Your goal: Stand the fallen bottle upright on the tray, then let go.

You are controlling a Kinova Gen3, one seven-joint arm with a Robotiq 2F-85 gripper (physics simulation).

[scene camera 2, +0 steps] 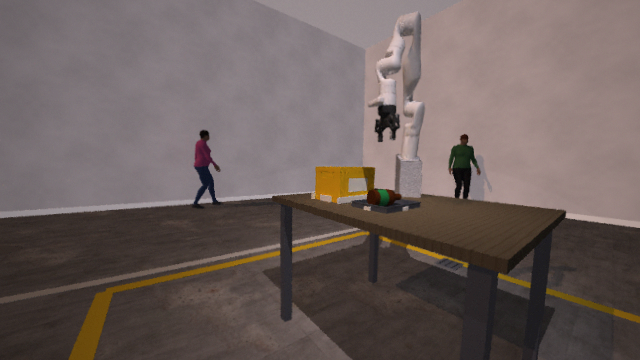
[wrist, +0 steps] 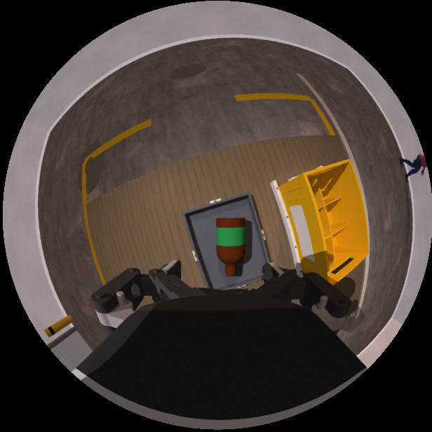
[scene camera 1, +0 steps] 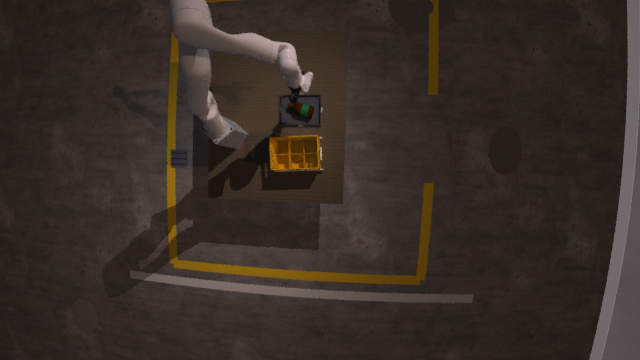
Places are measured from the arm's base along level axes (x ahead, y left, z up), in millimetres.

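Where they show: gripper, fingertip midpoint: (scene camera 2: pixel 386 141) (scene camera 1: pixel 299 92); arm's base at its link origin: (scene camera 2: pixel 408 157) (scene camera 1: pixel 218 129).
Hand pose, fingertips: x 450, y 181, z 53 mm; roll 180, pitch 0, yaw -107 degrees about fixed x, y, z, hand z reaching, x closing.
Each offset is from my fingertips to the top centre of the thing. Level surfaces: height alone.
A brown bottle with a green band @[dz -212, dx -31, dy -15 mm] (scene camera 1: pixel 305 110) (scene camera 2: pixel 383 197) (wrist: pixel 230 237) lies on its side on the dark grey tray (scene camera 1: pixel 285 121) (scene camera 2: pixel 413 204) (wrist: pixel 202 250). In the wrist view its neck points toward the gripper and its base points away. My gripper (scene camera 2: pixel 387 139) (wrist: pixel 222 271) is open and points down, with nothing between its fingers. It hangs well above the tray and the bottle, touching neither. In scene camera 1 the fingers are small and dark near the tray's upper edge, partly hidden by the wrist.
A yellow crate with compartments @[dz -116, dx -37, dy -294 mm] (scene camera 1: pixel 295 153) (scene camera 2: pixel 330 183) (wrist: pixel 311 215) stands beside the tray on the wooden table @[dz -291 mm] (scene camera 1: pixel 330 65) (scene camera 2: pixel 465 225) (wrist: pixel 150 200). The arm's pedestal (scene camera 1: pixel 229 135) (scene camera 2: pixel 409 176) stands by the table. Two people (scene camera 2: pixel 203 167) (scene camera 2: pixel 463 165) are in the background.
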